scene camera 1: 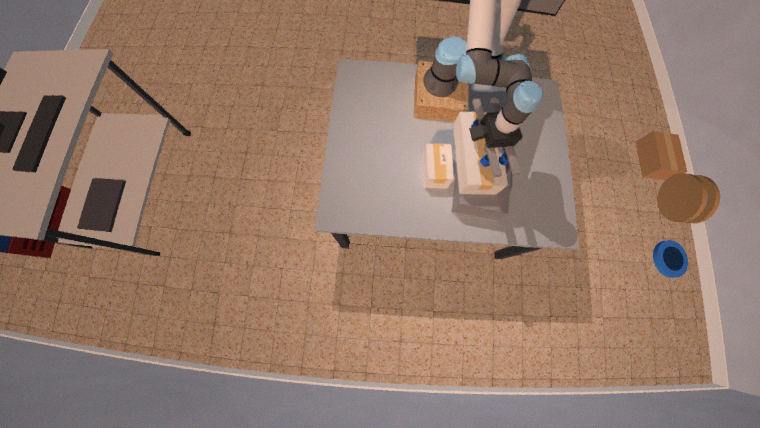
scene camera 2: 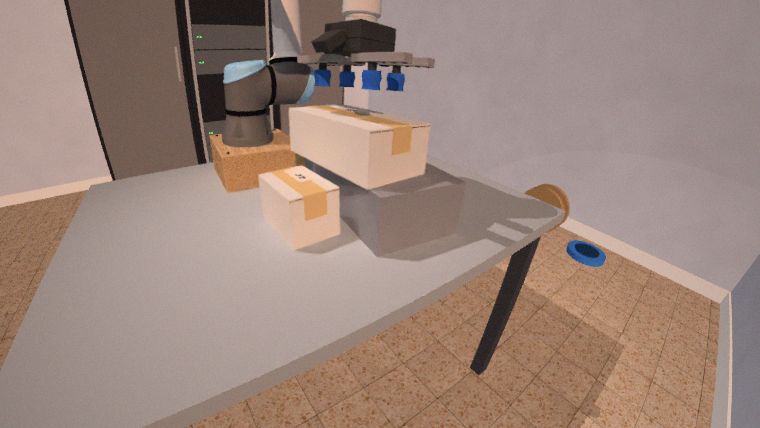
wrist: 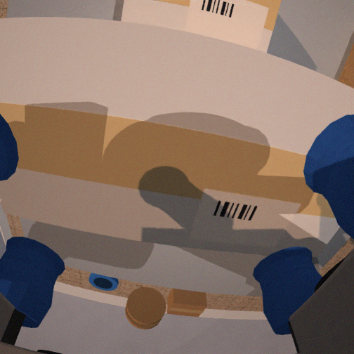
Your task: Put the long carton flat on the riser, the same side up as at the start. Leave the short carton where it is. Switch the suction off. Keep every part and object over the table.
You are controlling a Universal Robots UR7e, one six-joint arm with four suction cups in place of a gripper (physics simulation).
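Where they show: hand, tool point: (scene camera 2: 357, 87); arm's base, link origin: (scene camera 1: 439, 82) (scene camera 2: 247, 140).
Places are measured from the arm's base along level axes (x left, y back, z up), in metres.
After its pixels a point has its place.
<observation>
The long carton (scene camera 1: 468, 159) {x 0.005, y -0.440, z 0.118 m} (scene camera 2: 340, 146) {x -0.009, y -0.454, z 0.073 m} (wrist: 125, 65) is white with a tan tape strip and a barcode label on top. It lies flat, tape side up, on the grey riser (scene camera 1: 481, 206) {x 0.061, y -0.597, z 0.014 m} (scene camera 2: 420, 215) {x 0.061, y -0.603, z -0.038 m}. The short carton (scene camera 1: 439, 164) {x -0.072, y -0.400, z -0.001 m} (scene camera 2: 279, 204) {x -0.123, y -0.411, z -0.028 m} (wrist: 227, 27) stands upright on the table beside the riser, label up. My gripper (scene camera 1: 490, 142) {x 0.072, y -0.409, z 0.175 m} (scene camera 2: 358, 79) {x 0.072, y -0.409, z 0.175 m} (wrist: 165, 220) hangs above the long carton. In scene camera 2 a gap shows between its four blue cups and the carton's top. It holds nothing.
The arm's base stands on a wooden block (scene camera 1: 441, 106) {x -0.012, y -0.121, z -0.008 m} (scene camera 2: 252, 164) {x -0.044, y -0.121, z -0.038 m} at the back of the grey table (scene camera 1: 372, 159) {x -0.336, y -0.303, z -0.106 m} (scene camera 2: 159, 276) {x -0.355, y -0.371, z -0.106 m}. A brown box (scene camera 1: 659, 155) and a blue ring-shaped object (scene camera 1: 659, 258) (scene camera 2: 586, 261) are on the floor by the wall. A shelved bench (scene camera 1: 79, 79) stands away from the table.
</observation>
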